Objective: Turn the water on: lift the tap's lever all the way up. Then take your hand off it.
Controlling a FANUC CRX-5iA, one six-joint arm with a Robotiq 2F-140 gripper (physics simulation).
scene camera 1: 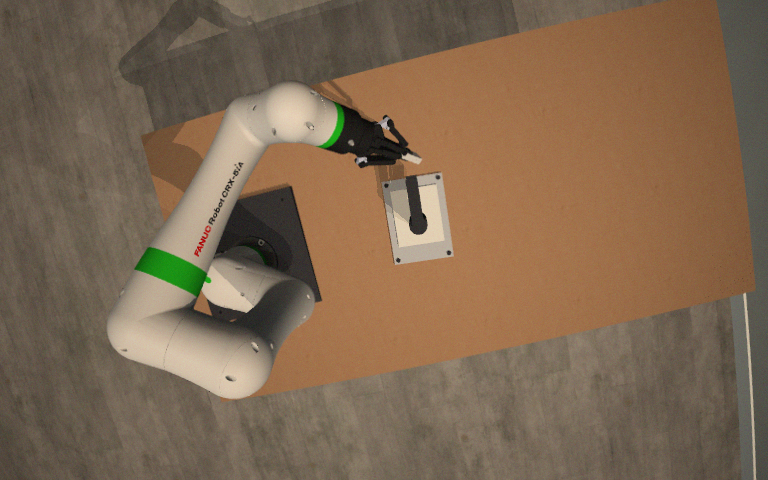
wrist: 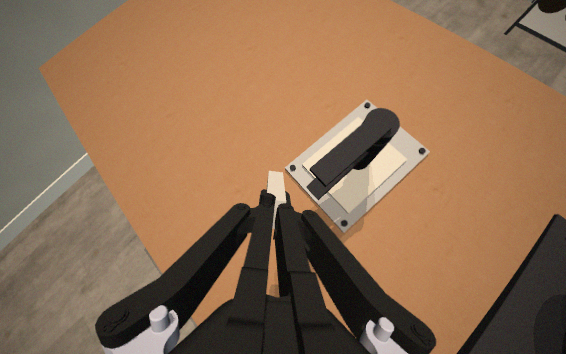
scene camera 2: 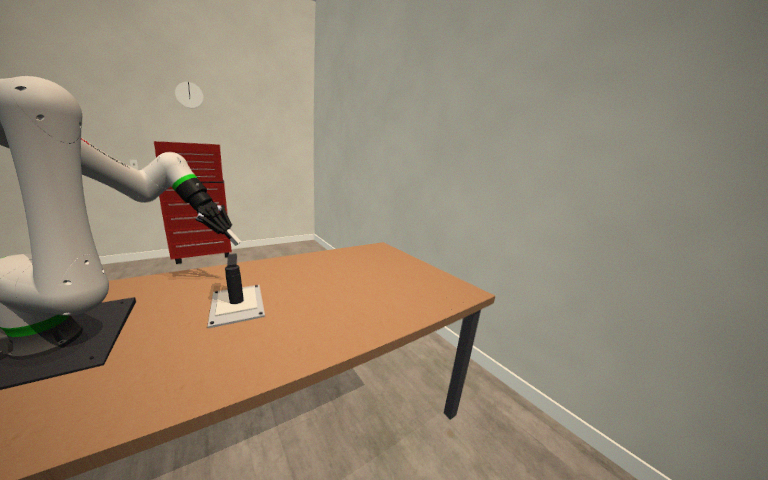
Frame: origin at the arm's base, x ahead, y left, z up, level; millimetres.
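Where they show: gripper, fingertip midpoint: (scene camera 1: 417, 158) (wrist: 274, 182) (scene camera 2: 238, 243); arm's base, origin of the base link: (scene camera 1: 253, 261) (scene camera 2: 47, 340).
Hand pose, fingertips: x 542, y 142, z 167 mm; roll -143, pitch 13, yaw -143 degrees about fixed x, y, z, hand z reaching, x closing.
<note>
Each offset is from my fingertips to the top centre of the thing. "pt": to the spot under its first point. Level surfaces: height alone.
A black tap @[pt 45 mm back, 154 mm right, 25 mm down] (scene camera 1: 417, 223) (scene camera 2: 235, 287) stands on a light plate @[44 mm back, 161 mm right, 168 mm down] (scene camera 1: 423, 255) (scene camera 2: 235, 321) (wrist: 420, 153). Its dark lever @[36 mm back, 102 mm right, 24 mm down] (scene camera 1: 414, 195) (wrist: 350, 152) reaches from the round top of the body toward the plate's edge on the gripper's side. A narrower dark end shows beyond the bar in the wrist view; I cannot tell whether it belongs to lever or spout. The lever's exact tilt is hard to tell. My gripper (scene camera 1: 414, 158) (scene camera 2: 235, 237) (wrist: 274, 182) is shut and empty, its pale fingertips together. They are above the table, beyond the lever's end and apart from the tap.
The wooden table @[180 mm down] (scene camera 1: 566, 169) (scene camera 2: 351, 294) (wrist: 225, 100) carries the plate and the arm's dark base plate (scene camera 1: 300, 254) (scene camera 2: 113, 339) (wrist: 530, 280). A red cabinet (scene camera 2: 198, 243) stands behind the table. A grey wall (scene camera 2: 509, 169) rises past the table's far end.
</note>
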